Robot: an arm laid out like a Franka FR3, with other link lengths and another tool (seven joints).
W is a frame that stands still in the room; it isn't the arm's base.
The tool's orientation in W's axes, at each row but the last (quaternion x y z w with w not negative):
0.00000 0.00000 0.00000 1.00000
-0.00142 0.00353 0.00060 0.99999
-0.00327 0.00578 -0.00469 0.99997
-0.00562 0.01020 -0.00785 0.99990
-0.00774 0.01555 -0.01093 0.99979
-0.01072 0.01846 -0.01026 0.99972
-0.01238 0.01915 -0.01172 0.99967
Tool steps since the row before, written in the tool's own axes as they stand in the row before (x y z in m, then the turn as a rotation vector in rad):
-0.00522 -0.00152 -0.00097 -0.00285 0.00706 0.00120
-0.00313 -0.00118 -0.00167 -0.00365 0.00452 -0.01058
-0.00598 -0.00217 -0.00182 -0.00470 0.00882 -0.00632
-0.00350 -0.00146 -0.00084 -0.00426 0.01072 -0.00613
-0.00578 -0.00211 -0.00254 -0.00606 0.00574 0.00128
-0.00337 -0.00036 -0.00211 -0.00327 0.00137 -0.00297
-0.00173 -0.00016 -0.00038 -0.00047 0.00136 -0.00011
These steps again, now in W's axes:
-0.00522 -0.00152 -0.00097 -0.00285 0.00706 0.00120
-0.00314 -0.00119 -0.00164 -0.00373 0.00449 -0.01057
-0.00602 -0.00213 -0.00174 -0.00469 0.00882 -0.00632
-0.00354 -0.00141 -0.00075 -0.00422 0.01072 -0.00616
-0.00590 -0.00202 -0.00233 -0.00589 0.00589 0.00138
-0.00345 -0.00033 -0.00198 -0.00335 0.00138 -0.00288
-0.00175 -0.00013 -0.00031 -0.00044 0.00137 -0.00013

